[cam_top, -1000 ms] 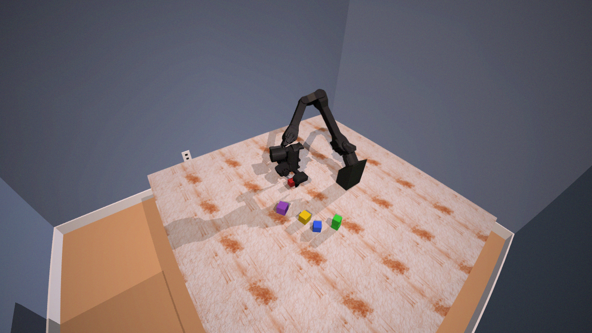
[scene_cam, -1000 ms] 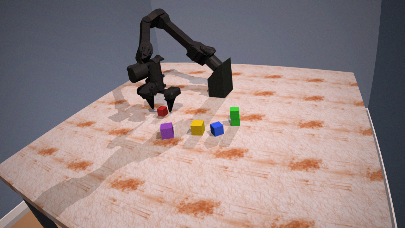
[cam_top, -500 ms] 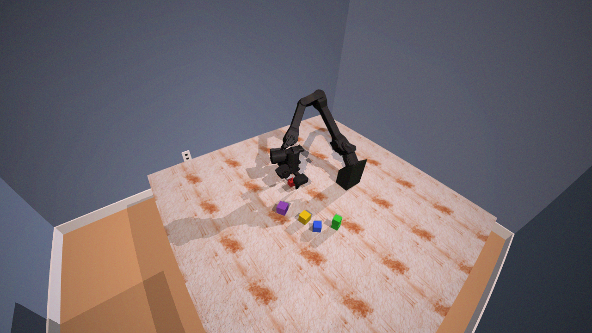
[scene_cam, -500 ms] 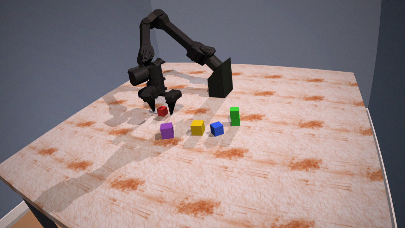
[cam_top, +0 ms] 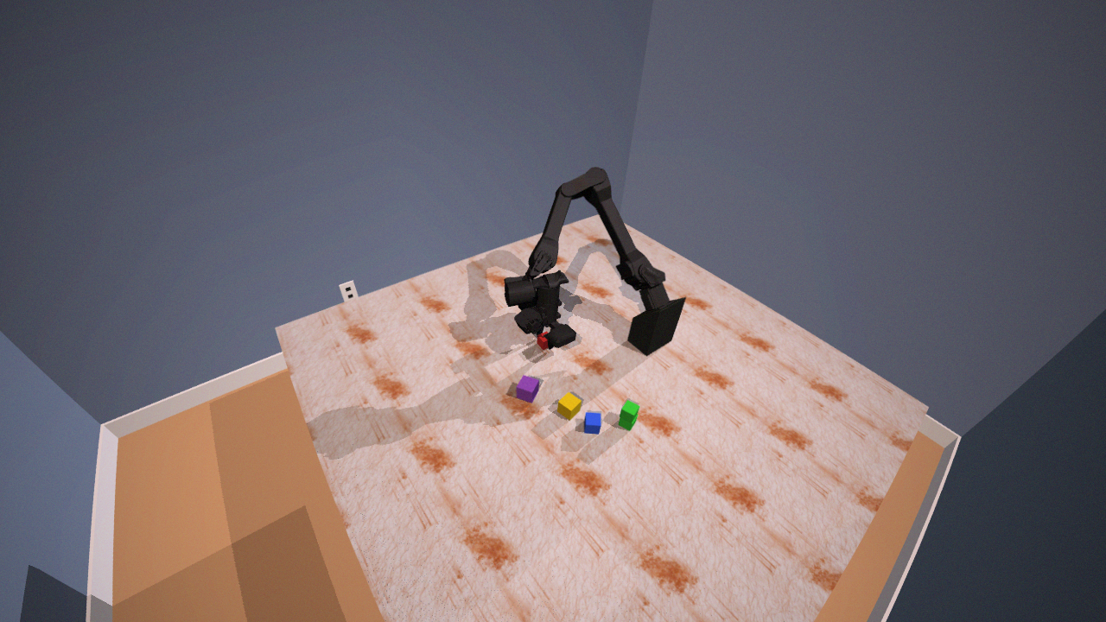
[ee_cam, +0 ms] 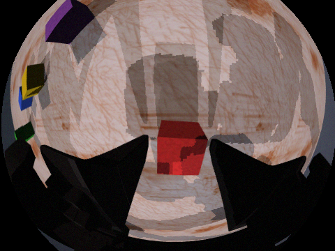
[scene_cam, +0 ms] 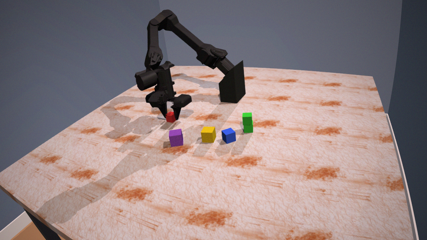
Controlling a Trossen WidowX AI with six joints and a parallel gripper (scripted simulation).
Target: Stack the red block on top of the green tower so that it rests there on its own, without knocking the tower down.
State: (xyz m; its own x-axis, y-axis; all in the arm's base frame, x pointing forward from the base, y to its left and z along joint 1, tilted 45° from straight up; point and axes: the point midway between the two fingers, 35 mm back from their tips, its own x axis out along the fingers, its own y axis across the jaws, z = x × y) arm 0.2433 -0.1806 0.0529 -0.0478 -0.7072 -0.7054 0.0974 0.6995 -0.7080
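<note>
The blue block lies 270 mm to the left of my gripper tip, 80 mm ahead of it and 10 mm above it. The rest, counted from my gripper tip: purple block: 140 mm ahead, 110 mm to the left, 10 mm above; then yellow block: 200 mm to the left, 90 mm ahead, 10 mm above; then red block: 10 mm above.
</note>
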